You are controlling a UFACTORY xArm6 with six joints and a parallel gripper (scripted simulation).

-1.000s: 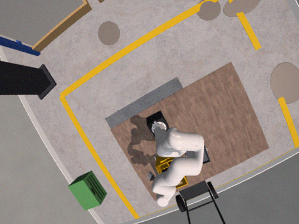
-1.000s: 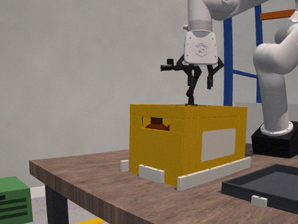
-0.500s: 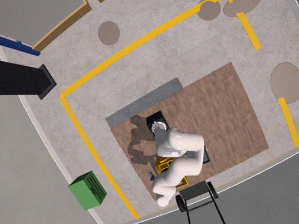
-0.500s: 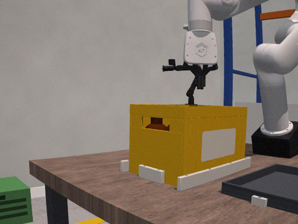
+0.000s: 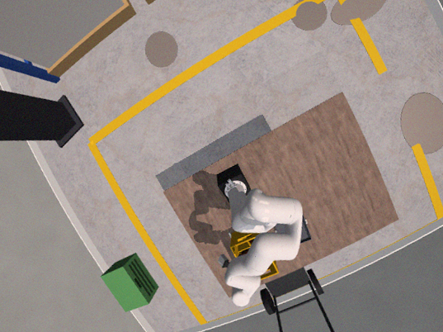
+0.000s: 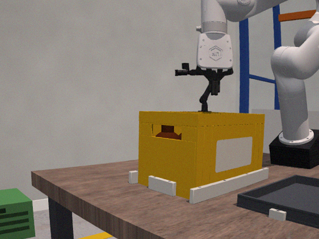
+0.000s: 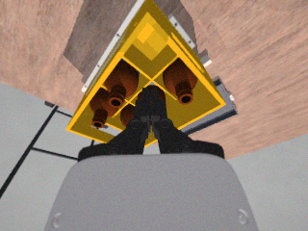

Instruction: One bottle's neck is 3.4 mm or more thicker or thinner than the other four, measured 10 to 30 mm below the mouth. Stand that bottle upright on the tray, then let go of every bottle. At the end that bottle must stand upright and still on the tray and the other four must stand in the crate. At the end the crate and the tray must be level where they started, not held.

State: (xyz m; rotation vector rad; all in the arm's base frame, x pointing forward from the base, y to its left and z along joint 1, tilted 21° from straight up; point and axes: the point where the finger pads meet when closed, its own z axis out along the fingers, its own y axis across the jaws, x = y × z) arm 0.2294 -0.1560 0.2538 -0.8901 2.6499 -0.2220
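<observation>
My gripper is now 90 mm short of the yellow crate, 30 mm to the right of it and 160 mm above it. Round my hand: dark tray: 120 mm ahead, 310 mm to the left, 230 mm below.
</observation>
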